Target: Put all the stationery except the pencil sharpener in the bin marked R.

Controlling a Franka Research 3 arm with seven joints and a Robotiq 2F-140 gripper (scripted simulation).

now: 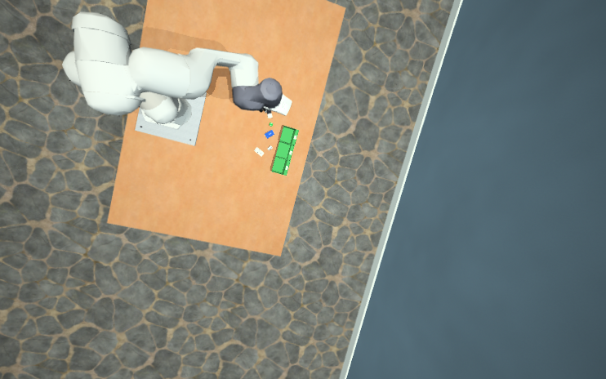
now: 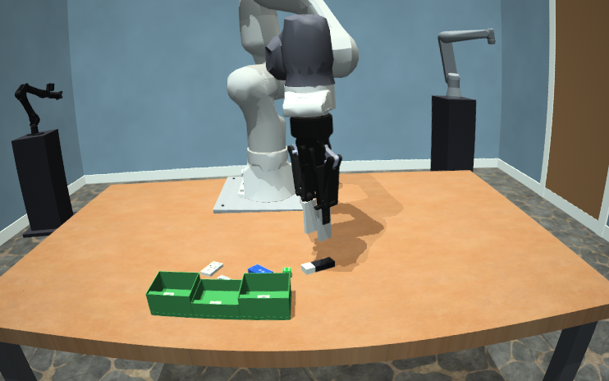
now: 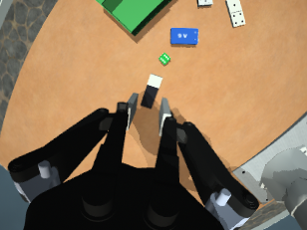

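Now: the black-and-white stick-shaped item 10 cm below my hand and 1 cm to the right of it. Round my hand: blue flat item (12 cm to the right, 10 cm below); then green piece (10 cm below, 7 cm to the right, 1 cm ahead); then white piece (19 cm to the right, 10 cm below, 2 cm ahead).
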